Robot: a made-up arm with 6 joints. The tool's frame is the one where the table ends. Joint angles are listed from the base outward.
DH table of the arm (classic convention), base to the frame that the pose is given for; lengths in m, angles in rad. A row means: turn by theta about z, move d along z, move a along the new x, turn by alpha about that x. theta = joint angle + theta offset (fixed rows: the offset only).
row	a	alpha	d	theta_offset
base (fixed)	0	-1.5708	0.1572	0
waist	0.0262	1.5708	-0.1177	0
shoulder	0.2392	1.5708	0.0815	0
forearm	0.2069	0	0	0.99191
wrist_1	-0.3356	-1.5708	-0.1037	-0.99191
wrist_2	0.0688	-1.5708	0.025	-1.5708
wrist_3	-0.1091	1.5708	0.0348	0
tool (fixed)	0	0	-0.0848	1.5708
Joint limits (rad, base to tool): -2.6..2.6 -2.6..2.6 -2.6..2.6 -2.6..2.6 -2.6..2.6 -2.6..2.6
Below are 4 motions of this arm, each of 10 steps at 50 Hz.
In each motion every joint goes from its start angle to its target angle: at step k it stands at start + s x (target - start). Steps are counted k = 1, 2, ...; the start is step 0. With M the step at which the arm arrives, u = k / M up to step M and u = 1 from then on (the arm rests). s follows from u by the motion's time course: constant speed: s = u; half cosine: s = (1 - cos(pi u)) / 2; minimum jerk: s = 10 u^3 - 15 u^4 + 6 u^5.
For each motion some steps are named. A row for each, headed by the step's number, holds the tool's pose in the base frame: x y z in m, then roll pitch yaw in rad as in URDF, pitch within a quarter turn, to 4 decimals.
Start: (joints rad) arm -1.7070 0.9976 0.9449 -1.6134 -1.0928 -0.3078
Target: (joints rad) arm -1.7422 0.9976 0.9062 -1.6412 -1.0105 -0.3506
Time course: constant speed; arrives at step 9
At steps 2, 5, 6, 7, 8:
2: -0.3827 -0.1863 -0.0093 -0.1020 -1.3357 -0.7973
5: -0.3881 -0.1829 -0.0125 -0.2220 -1.3381 -0.7065
6: -0.3899 -0.1818 -0.0136 -0.2622 -1.3382 -0.6761
7: -0.3917 -0.1806 -0.0147 -0.3023 -1.3380 -0.6457
8: -0.3935 -0.1794 -0.0158 -0.3423 -1.3375 -0.6155

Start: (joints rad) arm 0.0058 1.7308 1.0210 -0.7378 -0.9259 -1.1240
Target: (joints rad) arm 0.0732 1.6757 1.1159 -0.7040 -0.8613 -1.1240
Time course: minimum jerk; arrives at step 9
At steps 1, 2, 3, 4, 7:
1: 0.0410 -0.3137 0.2094 -0.8897 -0.1652 0.7846
2: 0.0406 -0.3128 0.2059 -0.8804 -0.1679 0.7834
3: 0.0396 -0.3106 0.1987 -0.8614 -0.1737 0.7808
4: 0.0380 -0.3075 0.1889 -0.8350 -0.1821 0.7767
7: 0.0326 -0.2973 0.1620 -0.7622 -0.2073 0.7618

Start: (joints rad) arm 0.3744 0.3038 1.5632 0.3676 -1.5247 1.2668
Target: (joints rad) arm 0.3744 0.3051 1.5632 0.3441 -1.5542 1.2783
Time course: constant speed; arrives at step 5
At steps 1, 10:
1: 0.0261 -0.0292 0.0269 2.8365 0.0695 -1.2865
10: 0.0201 -0.0321 0.0273 2.8271 0.0935 -1.2853

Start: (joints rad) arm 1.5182 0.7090 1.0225 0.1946 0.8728 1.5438
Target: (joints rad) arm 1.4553 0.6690 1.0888 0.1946 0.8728 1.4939
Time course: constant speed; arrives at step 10
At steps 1, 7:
1: -0.0039 -0.0646 0.2890 2.1997 -0.3736 0.8929
7: -0.0244 -0.0560 0.2832 2.0974 -0.3994 0.8929

